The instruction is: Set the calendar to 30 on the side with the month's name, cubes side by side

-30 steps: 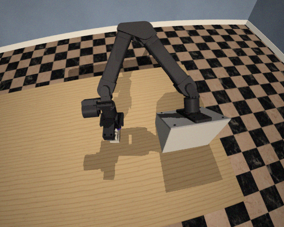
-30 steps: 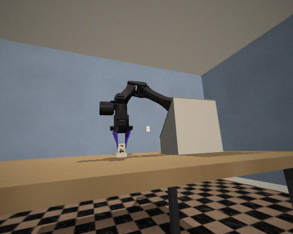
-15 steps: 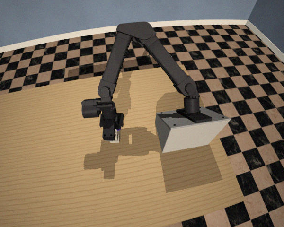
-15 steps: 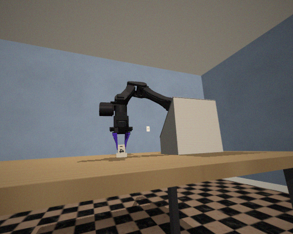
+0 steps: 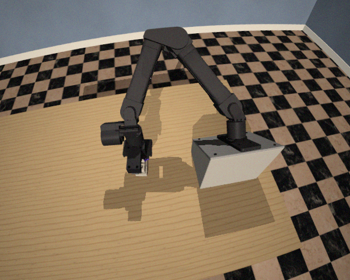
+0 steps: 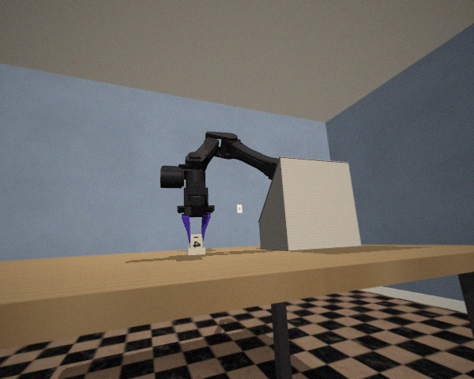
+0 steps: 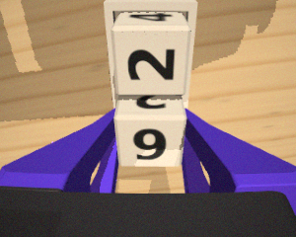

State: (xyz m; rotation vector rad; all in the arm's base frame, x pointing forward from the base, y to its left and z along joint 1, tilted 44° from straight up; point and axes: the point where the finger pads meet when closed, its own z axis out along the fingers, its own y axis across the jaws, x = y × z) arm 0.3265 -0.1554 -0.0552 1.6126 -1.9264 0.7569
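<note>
The white tray is 20 mm to the left of my hand and 30 mm below it.
</note>
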